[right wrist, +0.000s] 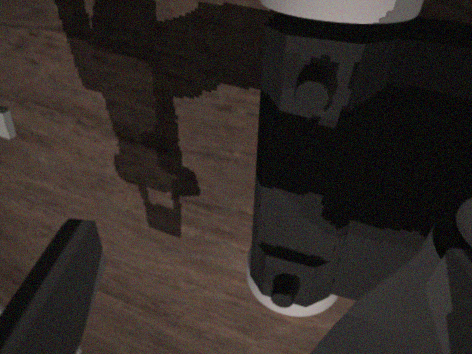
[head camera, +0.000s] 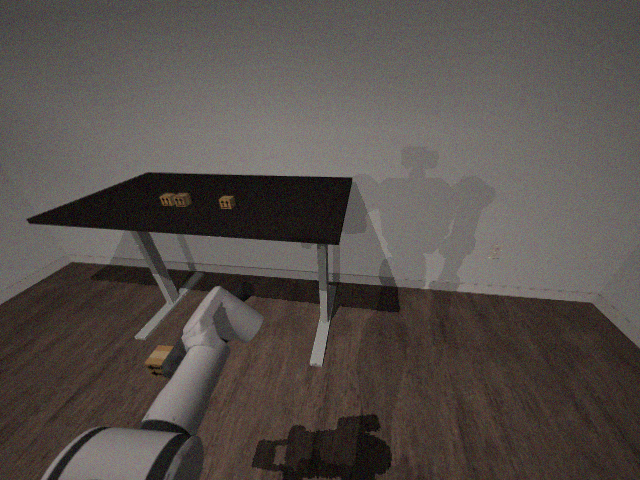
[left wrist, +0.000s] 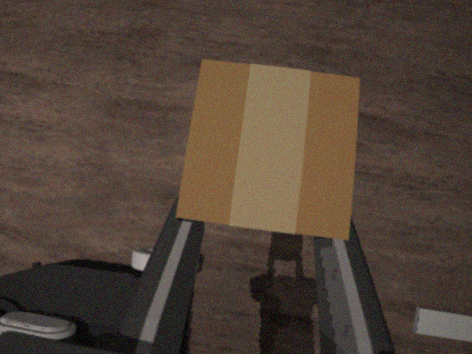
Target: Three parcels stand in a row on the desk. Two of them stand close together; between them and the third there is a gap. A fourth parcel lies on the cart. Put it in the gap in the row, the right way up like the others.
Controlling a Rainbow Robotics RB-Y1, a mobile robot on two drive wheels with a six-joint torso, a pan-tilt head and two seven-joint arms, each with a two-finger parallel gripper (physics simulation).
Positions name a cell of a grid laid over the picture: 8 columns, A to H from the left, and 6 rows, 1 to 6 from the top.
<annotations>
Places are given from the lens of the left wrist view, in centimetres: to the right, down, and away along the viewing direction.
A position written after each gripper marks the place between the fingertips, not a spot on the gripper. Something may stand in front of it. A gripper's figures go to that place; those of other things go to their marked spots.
left gripper (left wrist: E4): 1, 2, 11
brown parcel (left wrist: E3): 1, -1, 9
</annotations>
